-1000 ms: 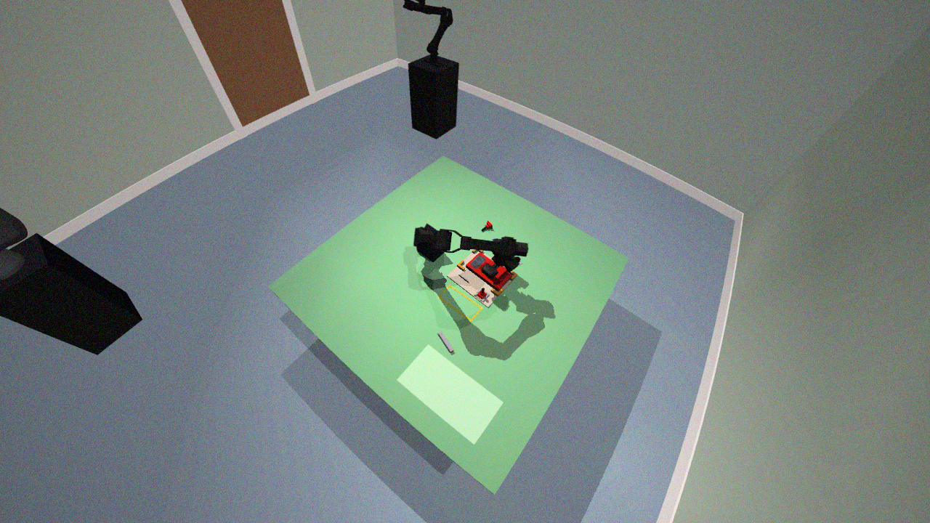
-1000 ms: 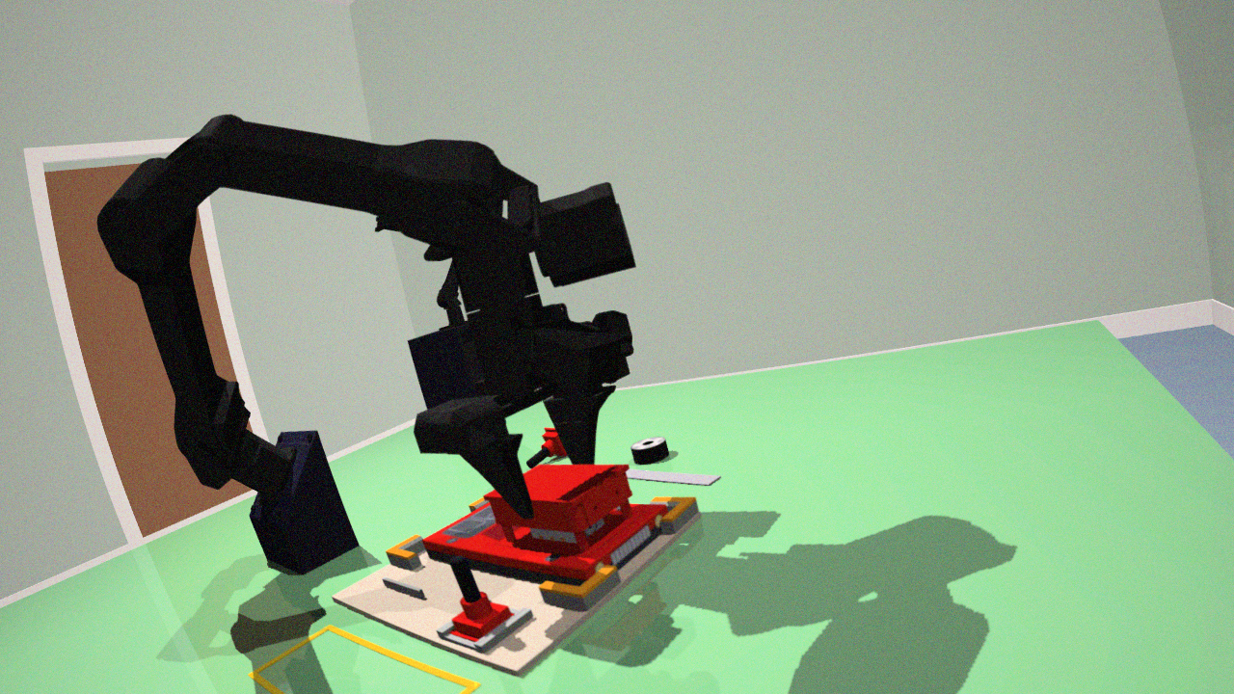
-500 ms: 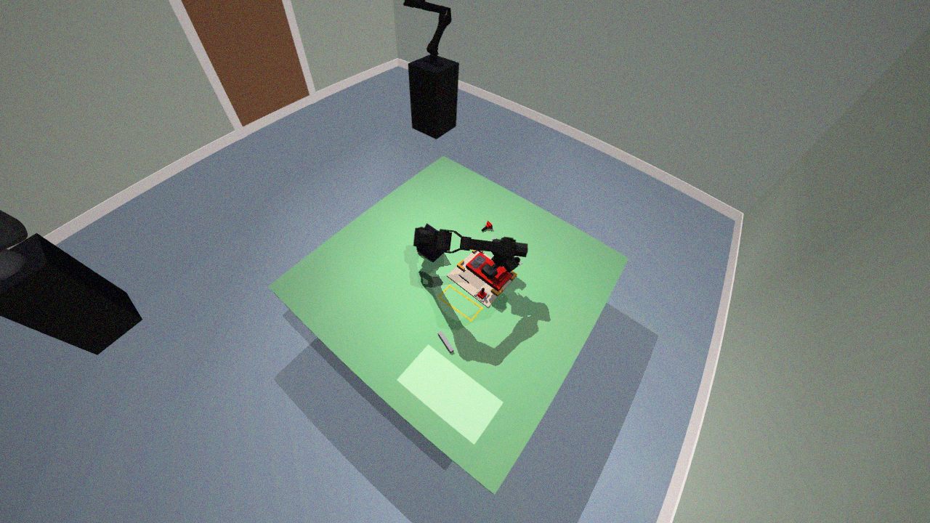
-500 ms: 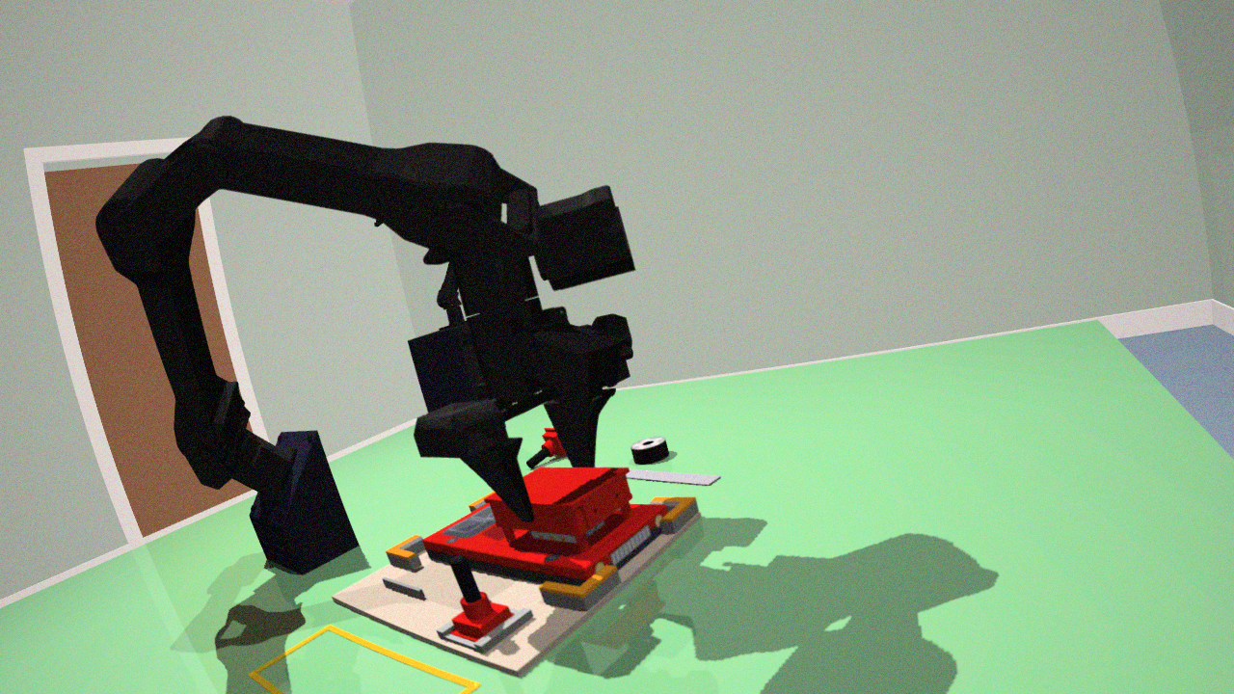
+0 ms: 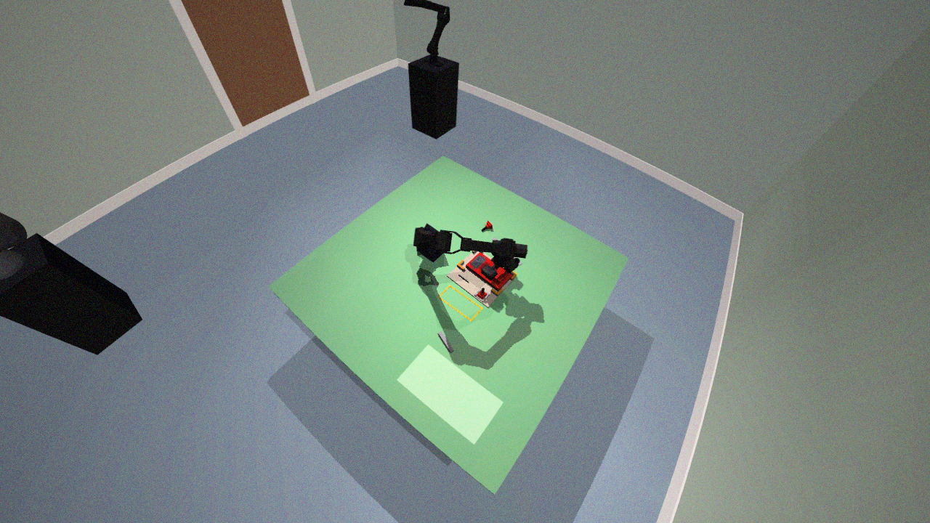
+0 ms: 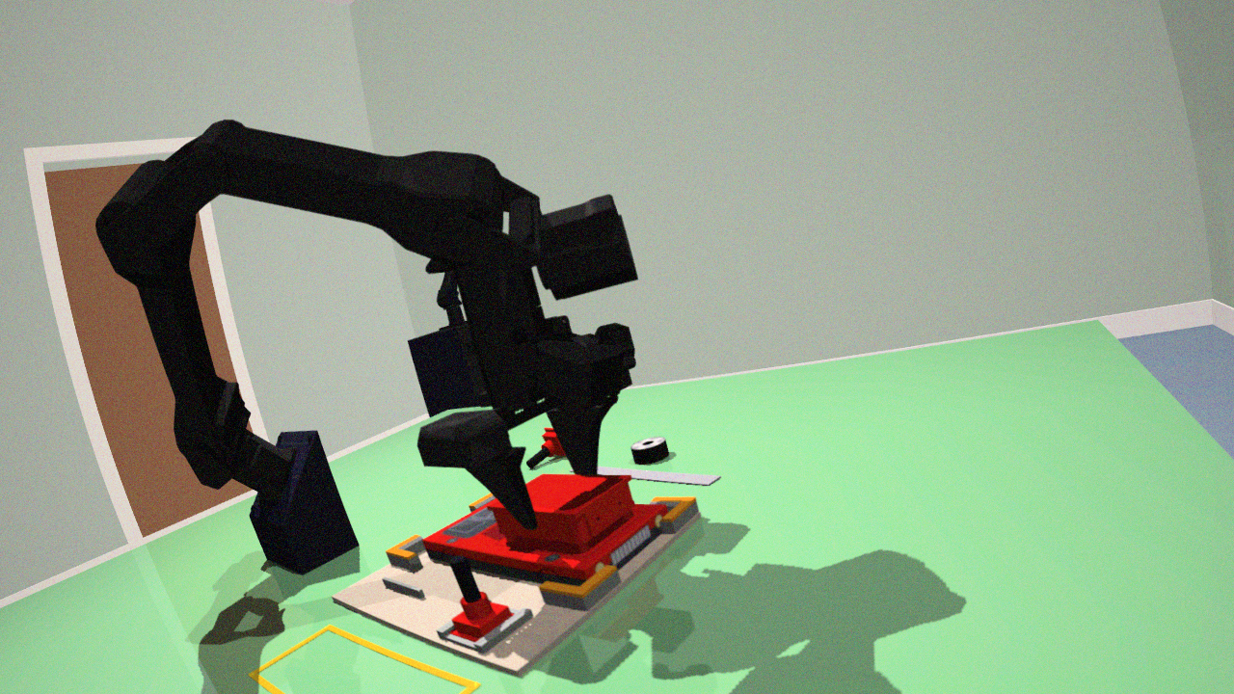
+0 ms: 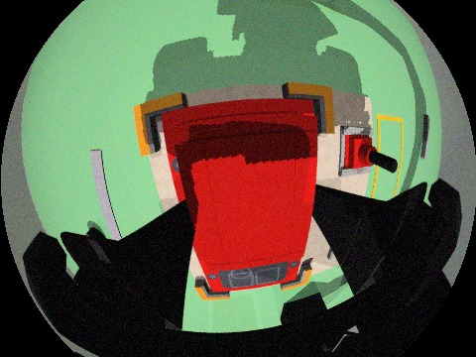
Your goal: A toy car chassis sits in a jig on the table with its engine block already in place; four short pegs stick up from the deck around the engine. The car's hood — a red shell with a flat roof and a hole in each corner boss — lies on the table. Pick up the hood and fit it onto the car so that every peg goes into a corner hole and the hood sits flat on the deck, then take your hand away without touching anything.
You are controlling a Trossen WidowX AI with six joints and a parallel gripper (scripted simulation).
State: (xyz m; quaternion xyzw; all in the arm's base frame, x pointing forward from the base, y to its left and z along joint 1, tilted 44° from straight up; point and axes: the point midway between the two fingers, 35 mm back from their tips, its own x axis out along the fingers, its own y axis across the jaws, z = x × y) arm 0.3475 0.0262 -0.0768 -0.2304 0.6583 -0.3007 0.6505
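Now: the red hood 1 cm above my gripper tip. From my gripper tip the other things lie so: grey engine block 2 cm below; then grey strip 17 cm to the left, 4 cm below, 4 cm behind; then jig 5 cm behind, 3 cm below, 2 cm to the right.
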